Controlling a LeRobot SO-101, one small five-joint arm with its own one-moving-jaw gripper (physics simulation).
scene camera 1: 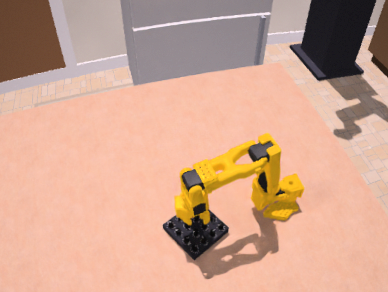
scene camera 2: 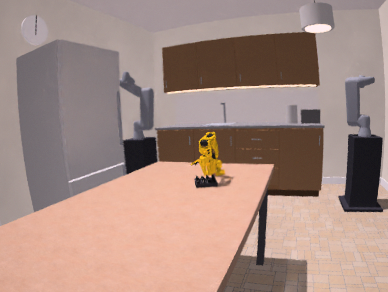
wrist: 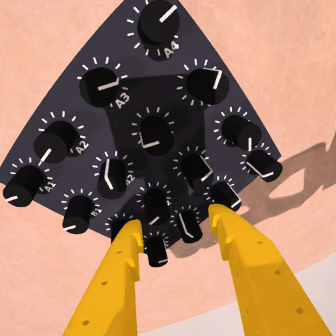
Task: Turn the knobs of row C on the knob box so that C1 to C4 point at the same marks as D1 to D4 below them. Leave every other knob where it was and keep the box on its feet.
Labels:
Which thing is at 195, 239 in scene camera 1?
A black knob box.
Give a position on a black knob box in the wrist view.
146, 122

